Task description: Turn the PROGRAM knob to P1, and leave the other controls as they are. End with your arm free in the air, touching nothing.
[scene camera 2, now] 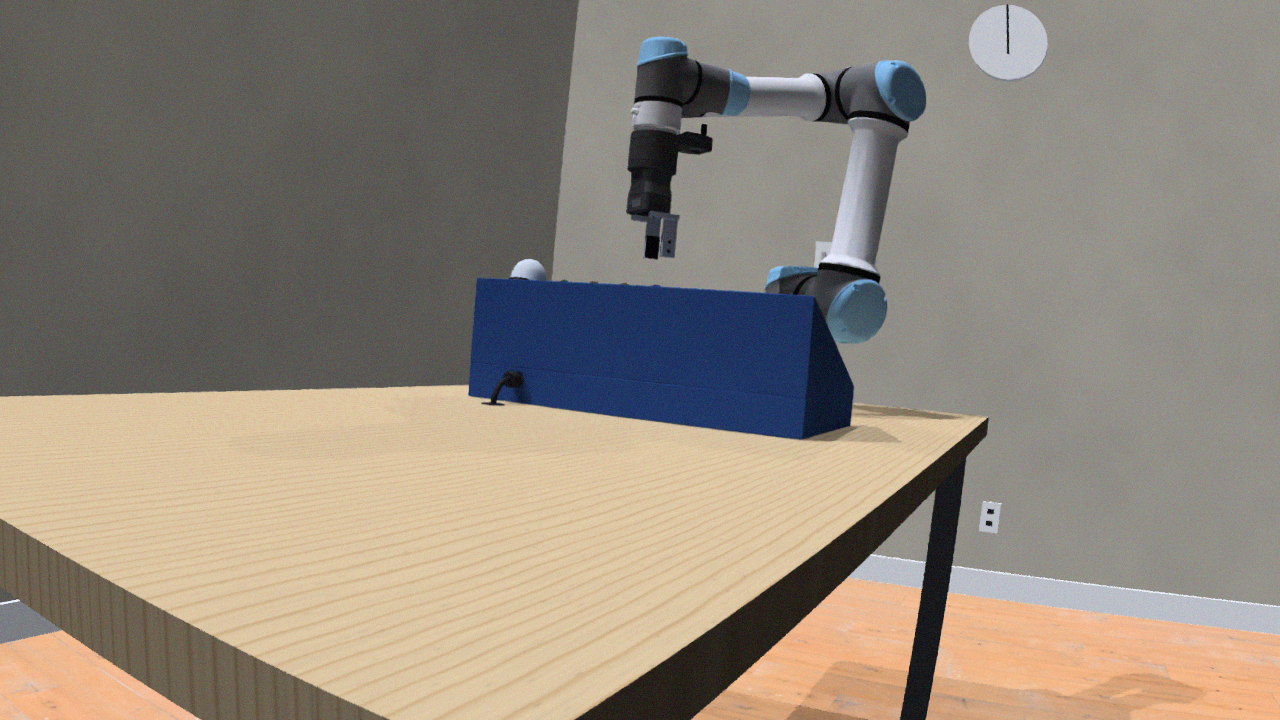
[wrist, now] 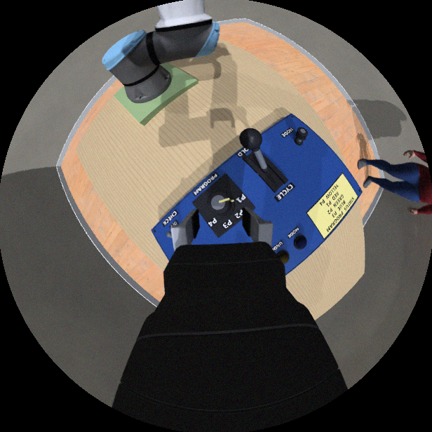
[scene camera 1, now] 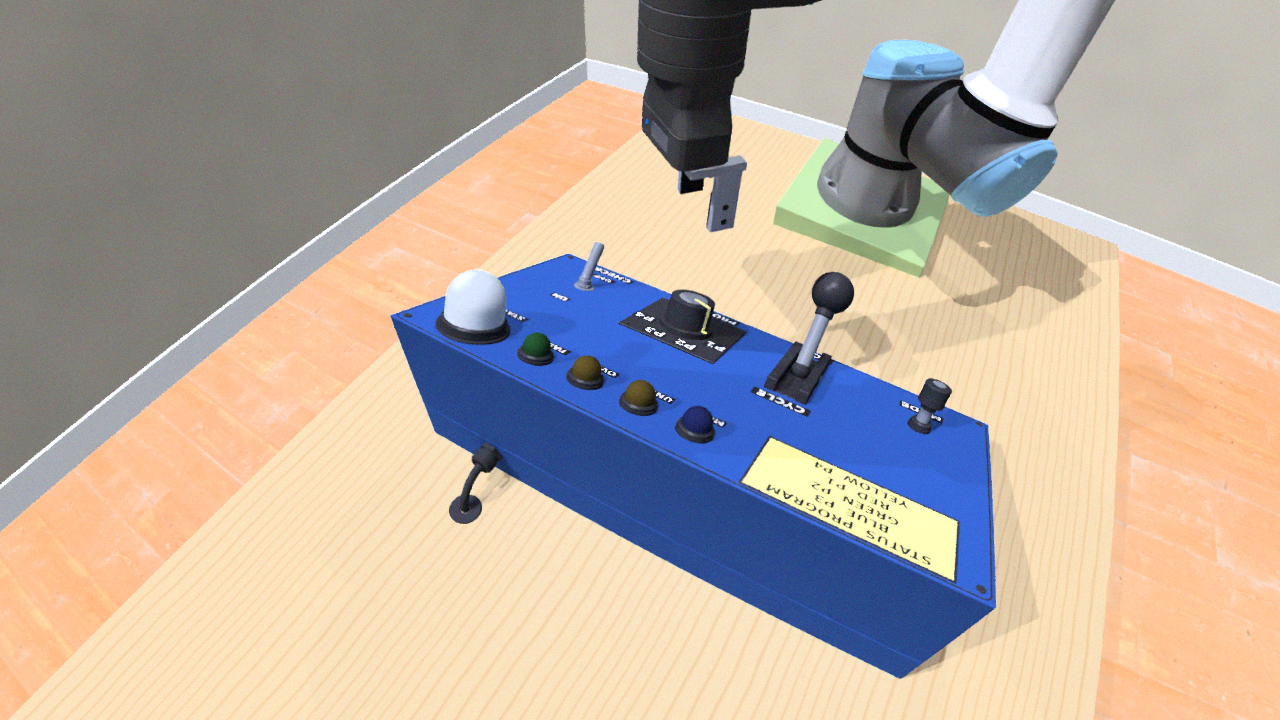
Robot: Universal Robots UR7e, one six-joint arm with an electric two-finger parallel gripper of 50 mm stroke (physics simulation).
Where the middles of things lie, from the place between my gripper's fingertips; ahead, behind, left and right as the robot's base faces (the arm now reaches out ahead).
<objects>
Now: hand 30 mm past the cycle lever (scene camera 1: 833, 292), 120 mm to the right of it and 100 mm above it. The rest, counted from my hand: mode control (scene camera 1: 934, 395) 240 mm to the left, 120 mm below; then blue control box (scene camera 2: 762, 363) 90 mm ahead, 60 mm to the left, 130 mm below.
</objects>
